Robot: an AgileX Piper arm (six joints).
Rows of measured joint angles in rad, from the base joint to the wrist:
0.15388, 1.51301, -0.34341, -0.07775, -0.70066, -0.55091
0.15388, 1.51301, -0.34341, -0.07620, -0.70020, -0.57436
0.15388, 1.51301, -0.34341, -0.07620, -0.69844, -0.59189
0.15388, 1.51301, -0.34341, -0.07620, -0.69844, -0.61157
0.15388, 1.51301, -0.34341, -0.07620, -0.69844, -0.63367
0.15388, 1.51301, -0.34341, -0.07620, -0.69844, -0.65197
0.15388, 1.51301, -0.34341, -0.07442, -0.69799, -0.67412
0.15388, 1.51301, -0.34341, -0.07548, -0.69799, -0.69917
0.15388, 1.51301, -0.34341, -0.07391, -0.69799, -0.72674
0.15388, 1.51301, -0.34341, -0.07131, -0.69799, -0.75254
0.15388, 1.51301, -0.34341, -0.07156, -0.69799, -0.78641
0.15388, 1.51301, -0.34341, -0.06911, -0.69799, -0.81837
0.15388, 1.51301, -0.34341, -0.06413, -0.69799, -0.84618
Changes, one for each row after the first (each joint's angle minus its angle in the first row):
0.00000, 0.00000, 0.00000, 0.00155, 0.00046, -0.02345
0.00000, 0.00000, 0.00000, 0.00155, 0.00222, -0.04098
0.00000, 0.00000, 0.00000, 0.00155, 0.00222, -0.06066
0.00000, 0.00000, 0.00000, 0.00155, 0.00222, -0.08276
0.00000, 0.00000, 0.00000, 0.00155, 0.00222, -0.10106
0.00000, 0.00000, 0.00000, 0.00333, 0.00267, -0.12321
0.00000, 0.00000, 0.00000, 0.00227, 0.00267, -0.14826
0.00000, 0.00000, 0.00000, 0.00384, 0.00267, -0.17583
0.00000, 0.00000, 0.00000, 0.00644, 0.00267, -0.20163
0.00000, 0.00000, 0.00000, 0.00619, 0.00267, -0.23550
0.00000, 0.00000, 0.00000, 0.00864, 0.00267, -0.26746
0.00000, 0.00000, 0.00000, 0.01362, 0.00267, -0.29527

